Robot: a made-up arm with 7 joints. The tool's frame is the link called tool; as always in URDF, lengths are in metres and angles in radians. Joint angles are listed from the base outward.
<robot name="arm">
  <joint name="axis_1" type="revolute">
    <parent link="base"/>
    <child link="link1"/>
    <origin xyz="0 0 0.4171" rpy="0 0 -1.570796"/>
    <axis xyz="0 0 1"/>
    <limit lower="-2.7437" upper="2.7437"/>
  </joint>
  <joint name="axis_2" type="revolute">
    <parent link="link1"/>
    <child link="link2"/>
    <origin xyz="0 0 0" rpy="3.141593 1.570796 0"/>
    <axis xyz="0 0 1"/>
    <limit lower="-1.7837" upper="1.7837"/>
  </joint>
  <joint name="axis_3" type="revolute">
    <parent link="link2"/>
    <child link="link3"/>
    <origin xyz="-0.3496 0 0" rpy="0 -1.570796 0"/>
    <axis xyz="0 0 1"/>
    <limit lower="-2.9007" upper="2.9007"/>
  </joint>
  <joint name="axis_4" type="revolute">
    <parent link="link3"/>
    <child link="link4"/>
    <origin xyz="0 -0.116 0" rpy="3.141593 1.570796 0"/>
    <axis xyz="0 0 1"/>
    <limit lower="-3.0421" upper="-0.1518"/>
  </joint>
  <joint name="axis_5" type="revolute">
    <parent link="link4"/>
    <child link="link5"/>
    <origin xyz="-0.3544 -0.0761 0" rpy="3.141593 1.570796 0"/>
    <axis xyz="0 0 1"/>
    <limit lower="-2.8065" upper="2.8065"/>
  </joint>
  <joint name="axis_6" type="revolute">
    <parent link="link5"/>
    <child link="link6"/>
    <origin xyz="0 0 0" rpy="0 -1.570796 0"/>
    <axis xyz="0 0 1"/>
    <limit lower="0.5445" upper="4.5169"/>
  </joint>
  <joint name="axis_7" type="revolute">
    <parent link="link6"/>
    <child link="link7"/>
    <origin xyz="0 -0.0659 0" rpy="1.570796 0 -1.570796"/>
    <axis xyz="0 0 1"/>
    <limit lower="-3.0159" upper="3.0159"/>
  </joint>
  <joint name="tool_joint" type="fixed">
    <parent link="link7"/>
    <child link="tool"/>
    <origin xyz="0 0 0" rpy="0 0 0"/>
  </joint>
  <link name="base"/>
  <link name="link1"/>
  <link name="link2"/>
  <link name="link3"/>
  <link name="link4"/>
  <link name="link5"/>
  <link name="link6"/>
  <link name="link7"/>
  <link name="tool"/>
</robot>
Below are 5 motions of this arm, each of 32 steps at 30 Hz.
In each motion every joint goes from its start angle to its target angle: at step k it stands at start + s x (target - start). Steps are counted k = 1, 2, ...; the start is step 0. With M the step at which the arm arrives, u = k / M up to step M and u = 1 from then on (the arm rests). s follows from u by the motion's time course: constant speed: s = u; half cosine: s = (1 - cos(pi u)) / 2; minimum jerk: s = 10 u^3 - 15 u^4 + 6 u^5.
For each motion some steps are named. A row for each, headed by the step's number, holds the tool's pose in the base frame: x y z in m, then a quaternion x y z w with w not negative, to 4 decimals.
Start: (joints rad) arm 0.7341 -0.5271 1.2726 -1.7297 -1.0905 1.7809 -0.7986
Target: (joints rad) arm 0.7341 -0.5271 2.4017 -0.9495 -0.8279 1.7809 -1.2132
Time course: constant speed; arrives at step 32
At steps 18, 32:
18: -0.6265 0.0594 0.8015 -0.2691 0.6952 0.5658 0.3524
32: -0.6235 -0.2032 0.8354 -0.5107 0.6325 0.5656 0.1385

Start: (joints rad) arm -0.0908 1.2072 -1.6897 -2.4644 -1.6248 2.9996 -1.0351
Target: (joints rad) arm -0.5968 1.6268 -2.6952 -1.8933 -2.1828 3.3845 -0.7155
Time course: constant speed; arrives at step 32
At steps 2, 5, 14, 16, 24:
2: 0.0606 -0.4217 0.4661 -0.5693 -0.4344 0.6947 0.0686
5: 0.0441 -0.4294 0.5052 -0.5566 -0.4075 0.7209 0.0665
14: 0.0189 -0.4262 0.6228 -0.4965 -0.3331 0.7973 0.0828
16: 0.0196 -0.4214 0.6474 -0.4793 -0.3178 0.8130 0.0911
24: 0.0476 -0.3948 0.7320 -0.4003 -0.2587 0.8680 0.1391

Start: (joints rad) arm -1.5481 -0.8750 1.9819 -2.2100 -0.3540 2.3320 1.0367
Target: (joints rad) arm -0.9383 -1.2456 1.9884 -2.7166 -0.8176 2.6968 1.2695
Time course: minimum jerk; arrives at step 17
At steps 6, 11, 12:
6: 0.3881 0.3263 0.3325 0.8248 -0.0138 0.2459 0.5090
11: 0.2535 0.3096 0.2633 0.7350 0.1793 0.3095 0.5761
12: 0.2345 0.3011 0.2570 0.7180 0.2069 0.3170 0.5841

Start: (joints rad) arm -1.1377 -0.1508 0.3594 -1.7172 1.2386 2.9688 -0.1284
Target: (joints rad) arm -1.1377 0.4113 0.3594 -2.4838 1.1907 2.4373 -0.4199
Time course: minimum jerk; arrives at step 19
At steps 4, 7, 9, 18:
4: 0.2914 -0.3504 0.8426 -0.5147 0.5632 -0.6276 0.1552
7: 0.3153 -0.3934 0.7310 -0.5881 0.6042 -0.5058 0.1823
9: 0.3244 -0.4110 0.6213 -0.6406 0.6281 -0.3829 0.2202
18: 0.2772 -0.3400 0.3343 -0.6811 0.6241 -0.0103 0.3828

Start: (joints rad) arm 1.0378 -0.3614 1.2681 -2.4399 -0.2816 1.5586 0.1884
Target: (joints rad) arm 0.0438 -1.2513 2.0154 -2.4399 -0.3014 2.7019 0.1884
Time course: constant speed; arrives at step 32
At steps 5, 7, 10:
5: -0.3251 0.3062 0.5306 0.4666 0.7535 0.2261 0.4042
7: -0.3283 0.3104 0.5236 0.4673 0.7500 0.2562 0.3918
10: -0.3317 0.3187 0.5081 0.4629 0.7438 0.2986 0.3786

